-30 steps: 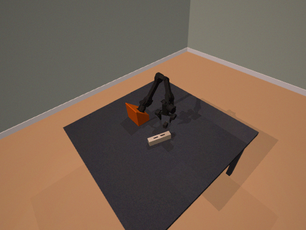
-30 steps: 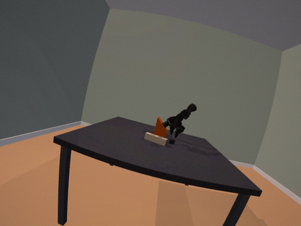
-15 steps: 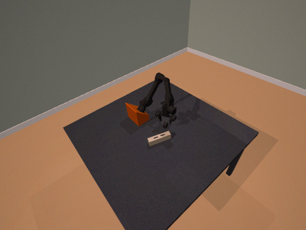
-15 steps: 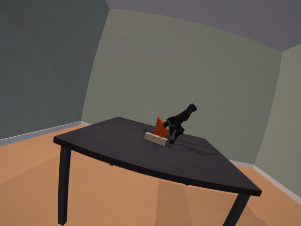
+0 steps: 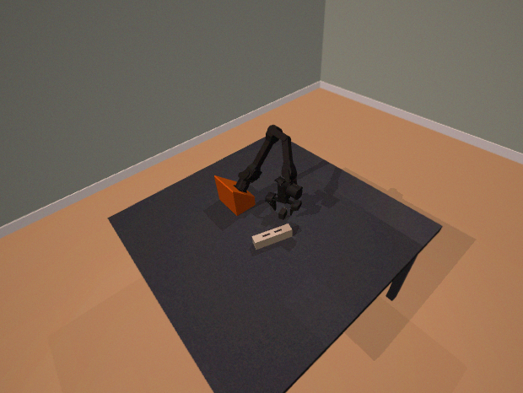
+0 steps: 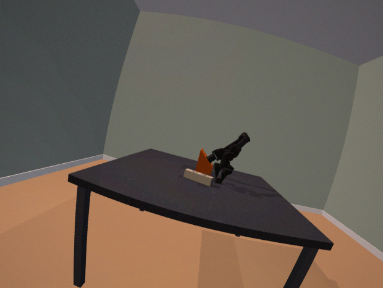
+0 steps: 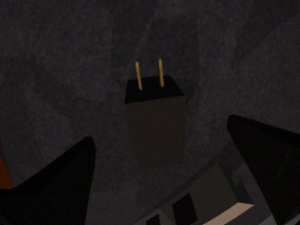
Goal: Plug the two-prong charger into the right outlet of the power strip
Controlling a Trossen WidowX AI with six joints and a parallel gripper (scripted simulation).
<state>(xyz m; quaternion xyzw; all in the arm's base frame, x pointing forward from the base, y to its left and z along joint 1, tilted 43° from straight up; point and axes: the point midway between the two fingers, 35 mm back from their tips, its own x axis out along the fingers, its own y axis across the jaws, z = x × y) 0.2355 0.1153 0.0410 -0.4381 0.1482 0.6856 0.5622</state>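
Right now my gripper tip is 1 cm past the dark charger, 2 cm to the right of it and 1 cm above it.
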